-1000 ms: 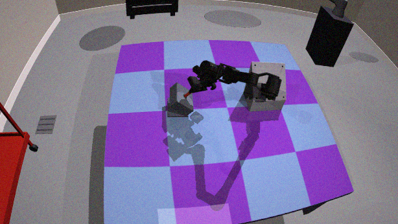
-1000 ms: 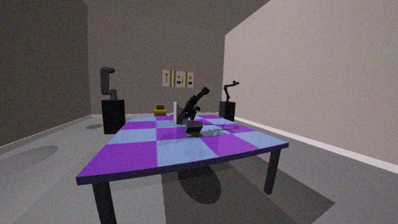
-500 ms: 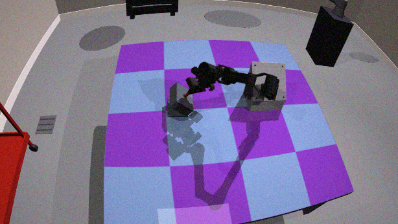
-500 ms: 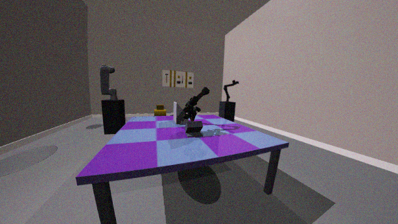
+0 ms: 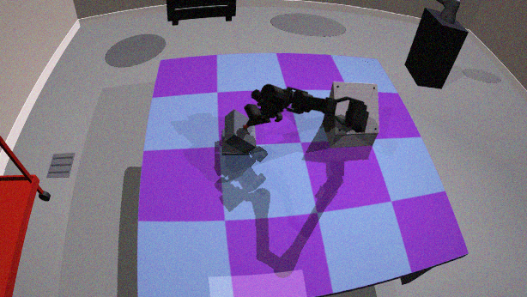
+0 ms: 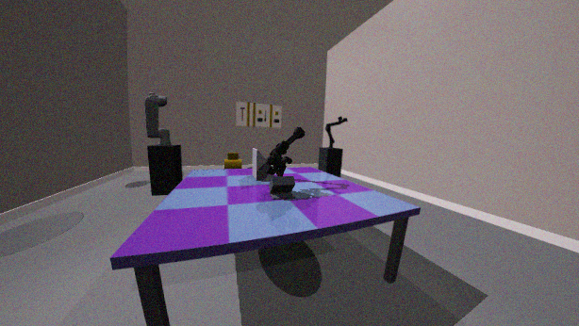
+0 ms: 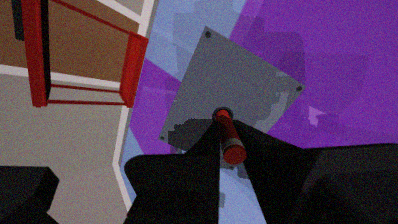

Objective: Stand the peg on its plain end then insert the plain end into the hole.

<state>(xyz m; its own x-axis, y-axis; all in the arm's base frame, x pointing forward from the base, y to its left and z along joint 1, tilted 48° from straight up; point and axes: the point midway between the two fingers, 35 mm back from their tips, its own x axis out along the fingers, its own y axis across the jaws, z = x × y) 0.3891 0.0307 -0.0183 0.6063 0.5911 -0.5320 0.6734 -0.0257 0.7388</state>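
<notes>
Right now my gripper tip is 10 mm past the red peg and 10 mm below it. From my gripper tip the other things lie so: sloped panel (30 mm ahead, 30 mm below).
</notes>
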